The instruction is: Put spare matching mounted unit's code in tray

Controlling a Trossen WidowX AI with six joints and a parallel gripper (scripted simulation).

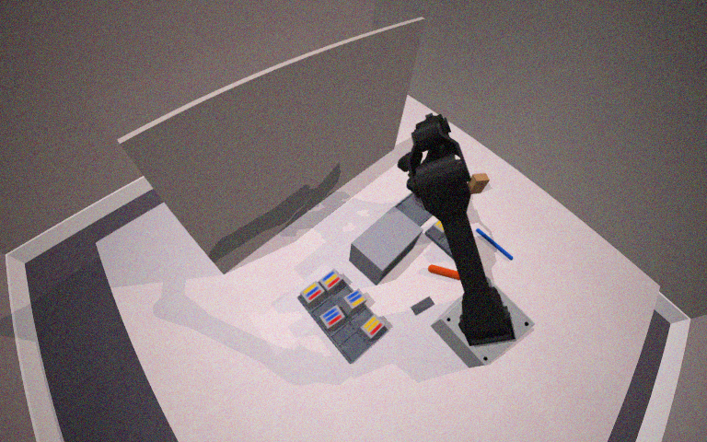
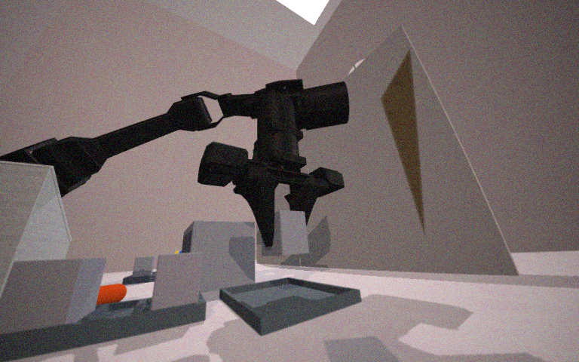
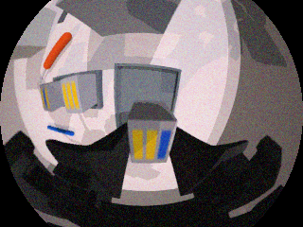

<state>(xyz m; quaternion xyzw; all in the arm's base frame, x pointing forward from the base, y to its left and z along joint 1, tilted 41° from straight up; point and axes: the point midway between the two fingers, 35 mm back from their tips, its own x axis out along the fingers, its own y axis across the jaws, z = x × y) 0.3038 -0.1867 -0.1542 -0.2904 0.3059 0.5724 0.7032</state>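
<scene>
The dark grey tray is 5 cm below my gripper tip. The rest, counted from my gripper tip: grey box 21 cm to the left, 1 cm behind; then tan block 20 cm to the right, 11 cm behind, 2 cm below; then grey spare block 2 cm above.
</scene>
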